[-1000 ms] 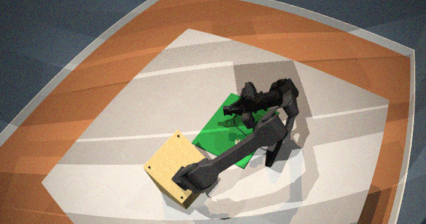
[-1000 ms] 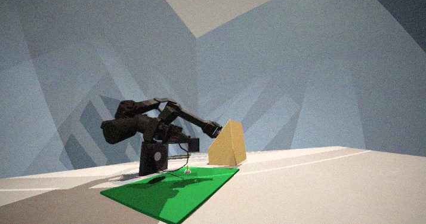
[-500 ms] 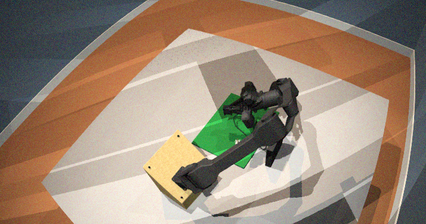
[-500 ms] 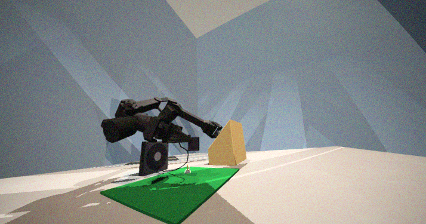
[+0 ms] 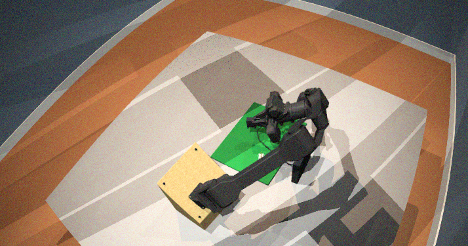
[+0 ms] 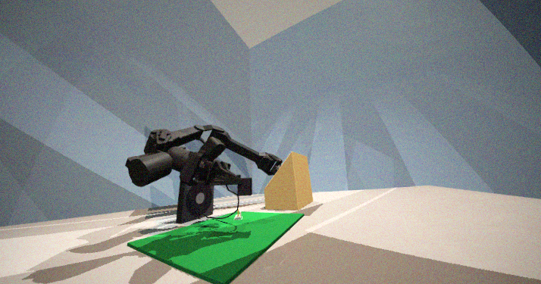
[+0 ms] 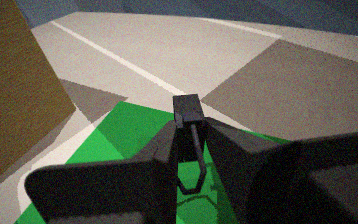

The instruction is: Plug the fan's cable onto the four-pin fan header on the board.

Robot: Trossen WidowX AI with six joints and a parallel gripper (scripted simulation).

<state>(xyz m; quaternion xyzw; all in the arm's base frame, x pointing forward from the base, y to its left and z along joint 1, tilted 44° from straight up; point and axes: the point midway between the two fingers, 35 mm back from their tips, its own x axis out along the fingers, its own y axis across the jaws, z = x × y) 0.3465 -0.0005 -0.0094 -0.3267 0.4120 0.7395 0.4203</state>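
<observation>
My gripper tip is now 11 cm above the green board and 2 cm to the left of it. Round my gripper tip: black fan (21 cm to the right, 4 cm below, 4 cm behind); four-pin header (10 cm below, 7 cm to the right, 6 cm behind); fan plug (1 cm below).
</observation>
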